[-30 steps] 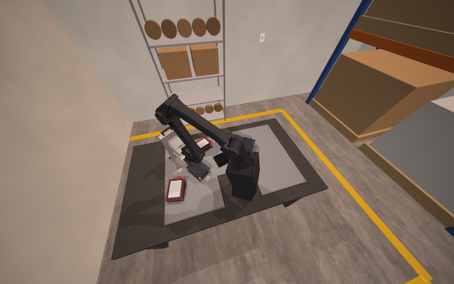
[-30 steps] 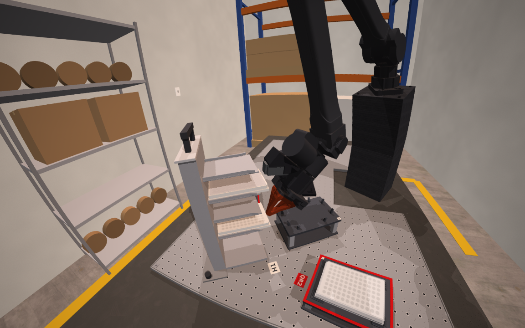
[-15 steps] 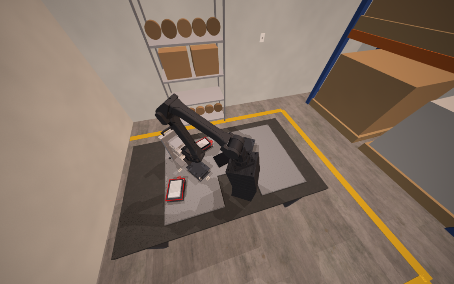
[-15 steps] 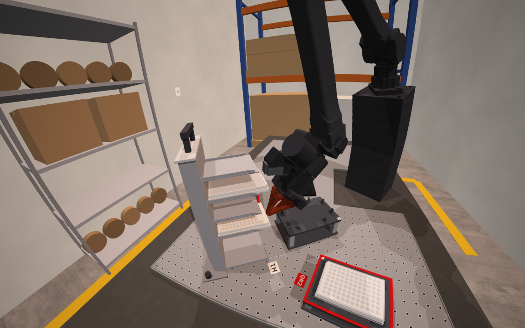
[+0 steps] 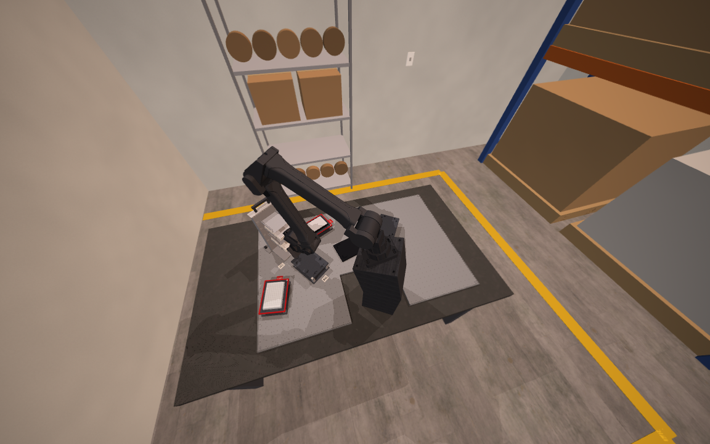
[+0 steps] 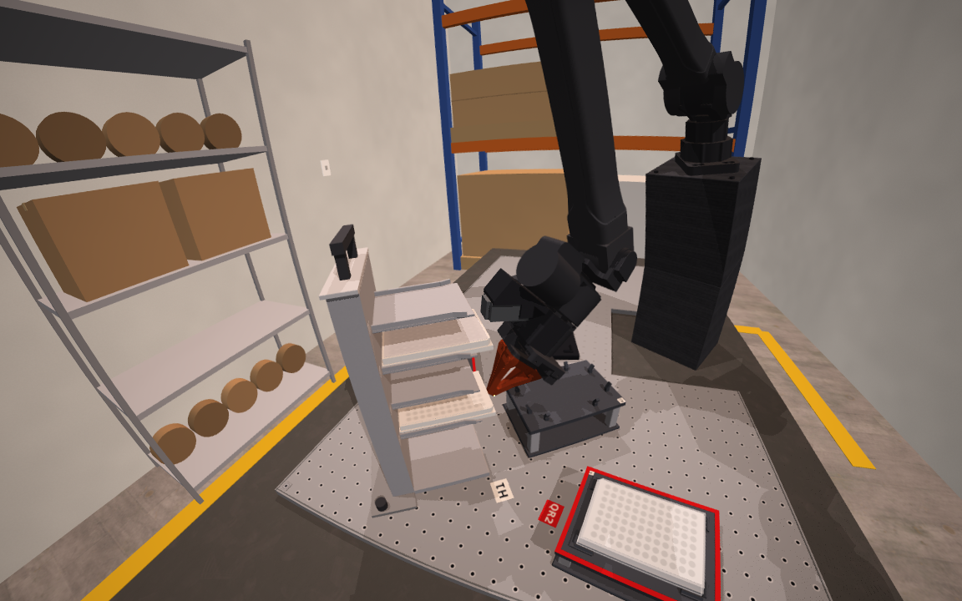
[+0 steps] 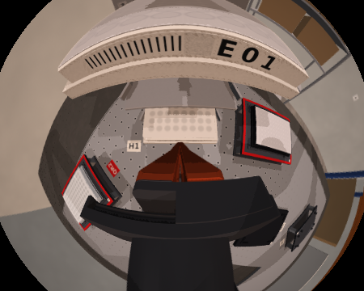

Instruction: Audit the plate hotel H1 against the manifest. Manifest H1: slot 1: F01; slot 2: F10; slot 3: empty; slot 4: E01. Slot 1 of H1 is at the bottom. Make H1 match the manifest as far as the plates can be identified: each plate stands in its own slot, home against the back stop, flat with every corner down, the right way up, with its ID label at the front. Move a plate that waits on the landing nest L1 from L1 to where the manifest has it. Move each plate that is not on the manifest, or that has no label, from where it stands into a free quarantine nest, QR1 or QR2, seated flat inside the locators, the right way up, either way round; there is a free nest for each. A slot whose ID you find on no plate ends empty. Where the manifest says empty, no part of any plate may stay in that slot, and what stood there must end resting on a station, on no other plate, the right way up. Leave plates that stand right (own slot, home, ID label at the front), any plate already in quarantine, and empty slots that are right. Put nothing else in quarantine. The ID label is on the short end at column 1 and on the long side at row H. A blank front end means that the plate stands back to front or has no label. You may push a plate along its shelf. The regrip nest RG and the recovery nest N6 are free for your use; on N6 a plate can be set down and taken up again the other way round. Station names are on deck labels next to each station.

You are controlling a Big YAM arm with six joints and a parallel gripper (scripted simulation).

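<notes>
Now: the dark regrip nest 90 mm behind my hand, 70 mm to the right of it and 40 mm below it. From my hand the other things lie so: quarantine nest QR1: 150 mm ahead, 140 mm to the right, 60 mm below; H1 deck label: 40 mm behind, 90 mm to the left, 100 mm below; plate hotel H1: 120 mm ahead, 90 mm to the left, 50 mm above.
</notes>
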